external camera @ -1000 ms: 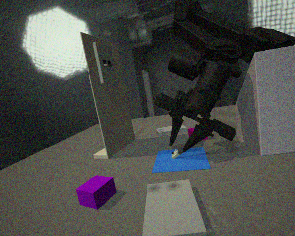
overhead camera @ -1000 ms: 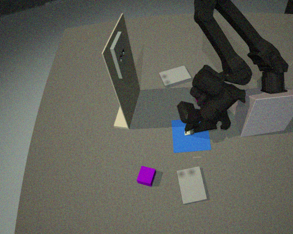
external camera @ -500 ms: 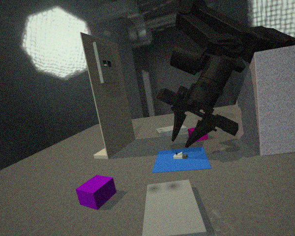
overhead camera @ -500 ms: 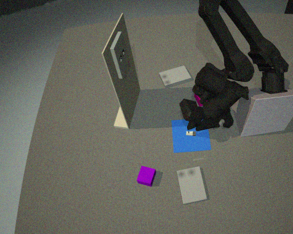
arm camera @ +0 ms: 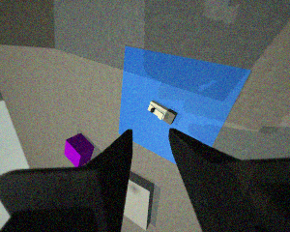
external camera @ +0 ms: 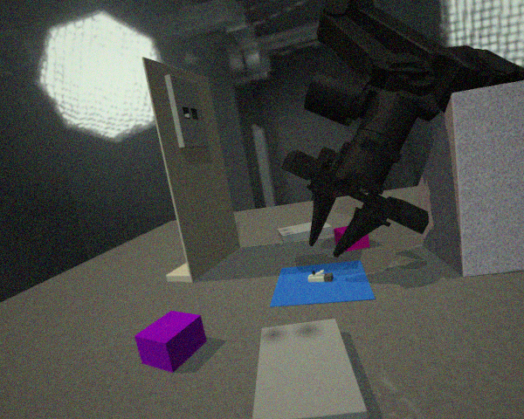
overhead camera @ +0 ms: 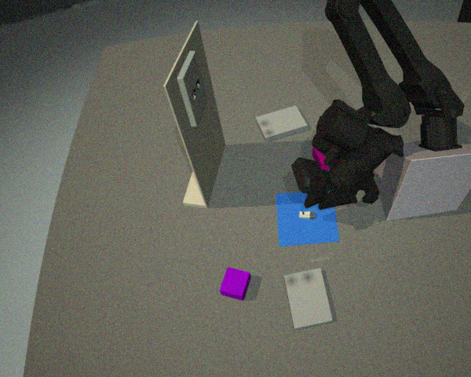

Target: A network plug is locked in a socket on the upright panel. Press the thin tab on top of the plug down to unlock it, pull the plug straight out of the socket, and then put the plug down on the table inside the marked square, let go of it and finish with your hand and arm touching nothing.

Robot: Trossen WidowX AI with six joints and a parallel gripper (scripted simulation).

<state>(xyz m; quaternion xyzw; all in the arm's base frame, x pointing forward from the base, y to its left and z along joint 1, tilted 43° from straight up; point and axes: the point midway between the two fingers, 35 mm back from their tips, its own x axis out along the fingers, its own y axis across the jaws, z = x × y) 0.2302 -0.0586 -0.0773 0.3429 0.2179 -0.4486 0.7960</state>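
My gripper tip is now 40 mm above the network plug, 10 mm to the left of it and 10 mm short of it. The rest, counted from my gripper tip: magenta block 130 mm to the right, 70 mm behind, 30 mm below; then purple block 170 mm ahead, 120 mm to the left, 30 mm below; then blue marked square 40 mm below, 10 mm ahead.
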